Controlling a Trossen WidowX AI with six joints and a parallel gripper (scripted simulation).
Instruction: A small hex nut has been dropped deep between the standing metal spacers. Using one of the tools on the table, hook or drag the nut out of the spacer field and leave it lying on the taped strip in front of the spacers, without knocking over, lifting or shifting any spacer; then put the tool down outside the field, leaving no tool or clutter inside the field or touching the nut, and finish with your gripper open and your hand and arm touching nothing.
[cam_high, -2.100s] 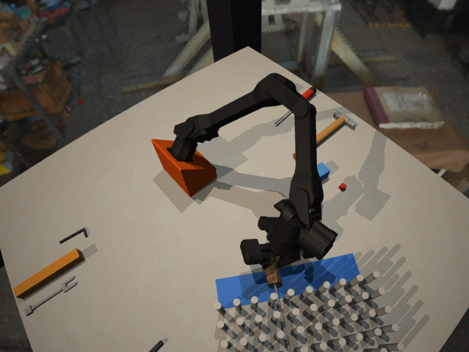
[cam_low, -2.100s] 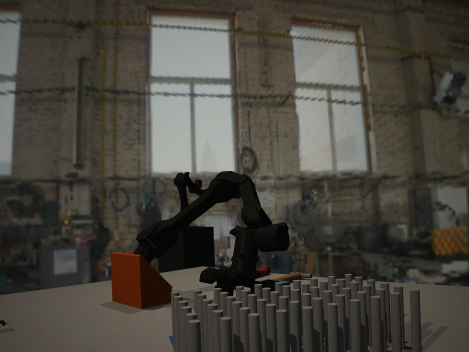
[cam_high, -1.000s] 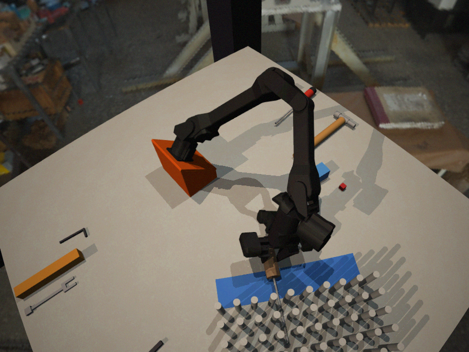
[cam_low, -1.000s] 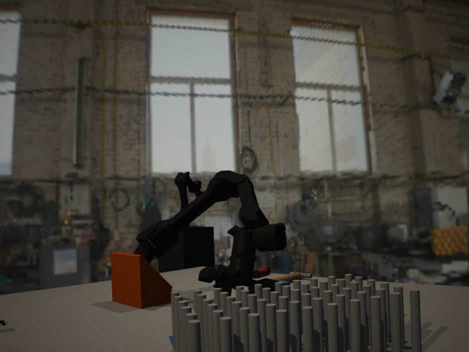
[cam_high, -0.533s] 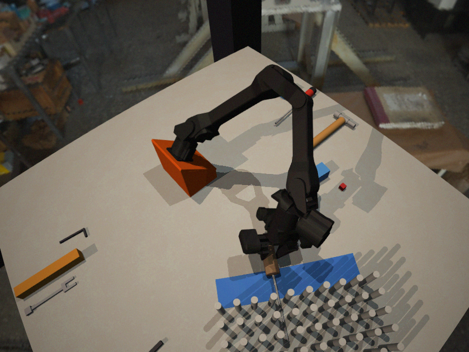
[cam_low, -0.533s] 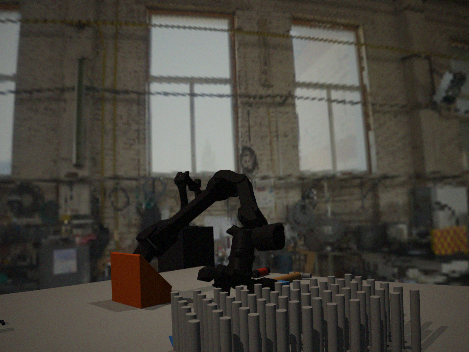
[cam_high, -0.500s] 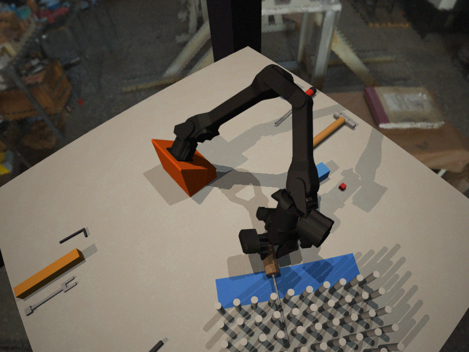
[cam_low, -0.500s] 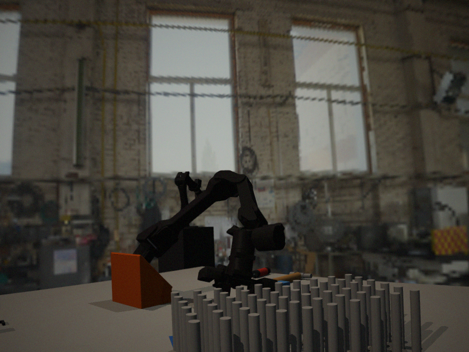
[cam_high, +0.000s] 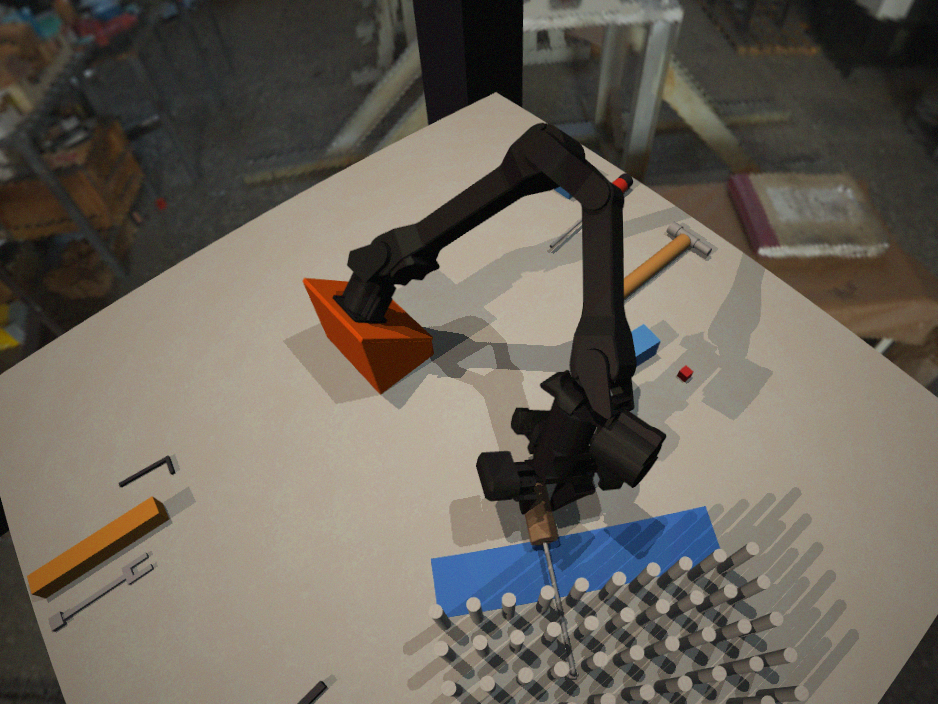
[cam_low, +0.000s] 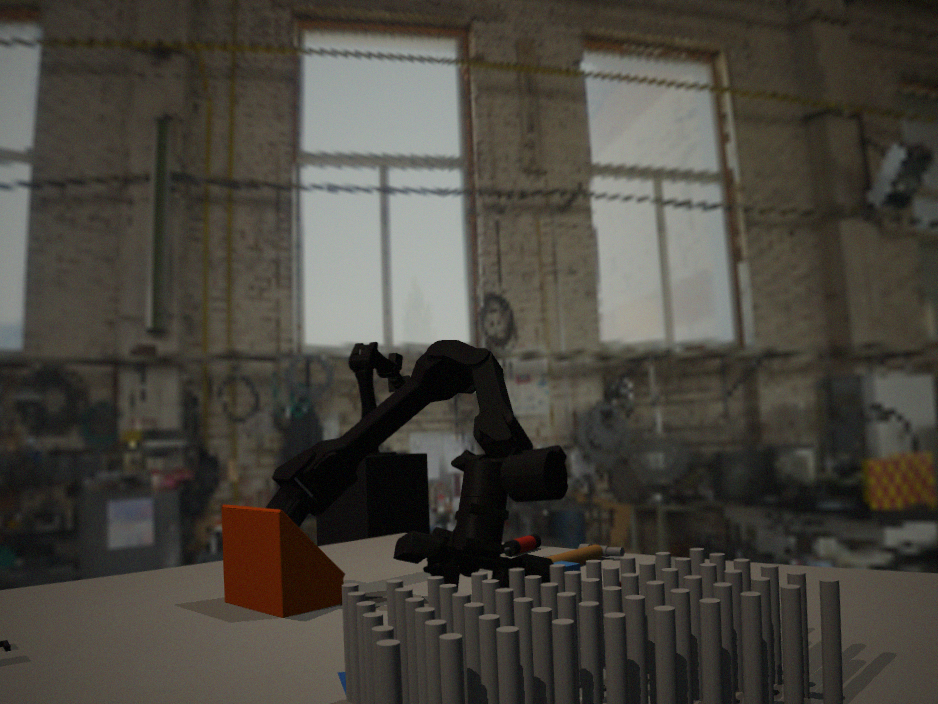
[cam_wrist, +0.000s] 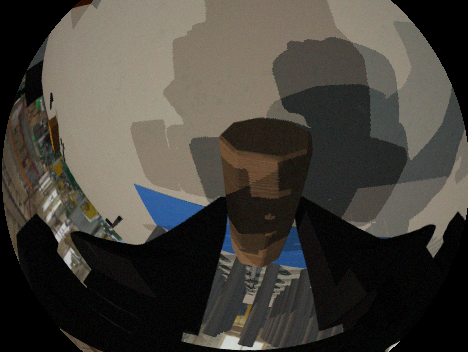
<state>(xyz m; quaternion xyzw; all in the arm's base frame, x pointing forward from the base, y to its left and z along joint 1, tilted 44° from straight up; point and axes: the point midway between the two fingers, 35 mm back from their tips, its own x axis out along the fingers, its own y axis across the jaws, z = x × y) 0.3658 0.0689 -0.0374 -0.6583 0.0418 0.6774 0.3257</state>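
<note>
My gripper tip is 9 cm short of the blue taped strip and 2 cm above it. From my gripper tip the other things lie so: L-shaped key (43 cm behind, 40 cm to the right, 1 cm below); then grey wrench (31 cm behind, 56 cm to the right, 1 cm below); then small red cube (33 cm to the left, 1 cm below).
</note>
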